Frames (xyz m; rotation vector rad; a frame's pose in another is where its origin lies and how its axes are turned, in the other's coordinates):
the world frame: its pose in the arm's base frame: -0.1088 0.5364 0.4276 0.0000 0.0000 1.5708
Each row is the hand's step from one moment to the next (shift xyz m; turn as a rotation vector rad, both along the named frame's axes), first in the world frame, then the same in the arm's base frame.
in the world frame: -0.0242 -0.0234 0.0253 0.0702 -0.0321 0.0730
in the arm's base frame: 0.0234 -0.0242 0.0253 0.0321 0.0702 0.0730
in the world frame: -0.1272 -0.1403 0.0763 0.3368 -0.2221 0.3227
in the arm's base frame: 0.1403 -0.1272 0.0763 0.2221 0.3368 0.3227
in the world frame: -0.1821 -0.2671 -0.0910 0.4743 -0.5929 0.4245
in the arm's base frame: 0.2671 -0.1821 -0.0910 0.5929 0.4743 0.4245
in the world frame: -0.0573 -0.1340 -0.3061 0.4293 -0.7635 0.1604
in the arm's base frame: 0.1340 -0.0573 -0.3061 0.7635 0.4293 0.1604
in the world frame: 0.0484 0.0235 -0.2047 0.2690 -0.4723 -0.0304
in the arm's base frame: -0.0235 0.0484 -0.2047 0.4723 0.2690 -0.0304
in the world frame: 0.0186 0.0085 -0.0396 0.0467 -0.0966 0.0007
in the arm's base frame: -0.0085 0.0186 -0.0396 0.0966 0.0467 0.0007
